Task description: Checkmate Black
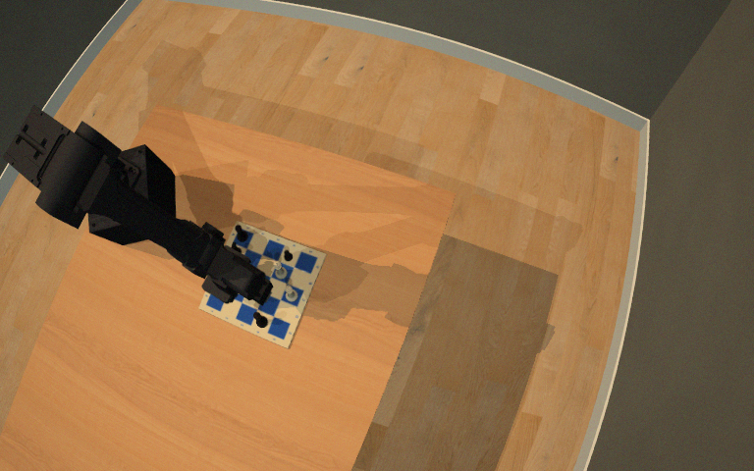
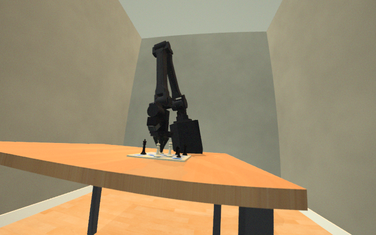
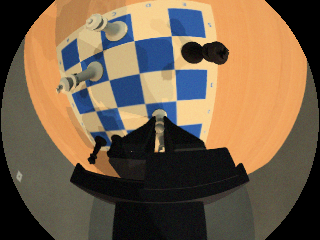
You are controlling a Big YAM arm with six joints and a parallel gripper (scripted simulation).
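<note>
Now: the chessboard 4 cm ahead of my hand, 4 cm to the left of it and 2 cm below it. Round my hand: tall black piece (8 cm ahead, 4 cm to the right, 2 cm above).
</note>
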